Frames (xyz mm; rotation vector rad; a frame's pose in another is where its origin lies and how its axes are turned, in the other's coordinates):
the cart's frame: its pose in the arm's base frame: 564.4 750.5 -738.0 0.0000 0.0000 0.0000
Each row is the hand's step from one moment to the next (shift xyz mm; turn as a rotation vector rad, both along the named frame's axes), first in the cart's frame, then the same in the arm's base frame.
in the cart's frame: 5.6 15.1 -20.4 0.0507 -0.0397 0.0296
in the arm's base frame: 5.6 15.1 -20.4 0.0507 -0.0397 0.0296
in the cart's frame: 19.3 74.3 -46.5 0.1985 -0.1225 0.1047
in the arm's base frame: 19.3 74.3 -46.5 0.1985 -0.1225 0.1047
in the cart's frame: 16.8 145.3 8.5 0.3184 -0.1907 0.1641
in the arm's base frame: 16.8 145.3 8.5 0.3184 -0.1907 0.1641
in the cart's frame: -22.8 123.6 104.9 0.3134 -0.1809 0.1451
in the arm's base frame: -22.8 123.6 104.9 0.3134 -0.1809 0.1451
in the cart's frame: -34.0 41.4 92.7 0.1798 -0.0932 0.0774
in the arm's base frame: -34.0 41.4 92.7 0.1798 -0.0932 0.0774
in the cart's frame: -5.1 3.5 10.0 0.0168 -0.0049 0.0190
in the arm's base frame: -5.1 3.5 10.0 0.0168 -0.0049 0.0190
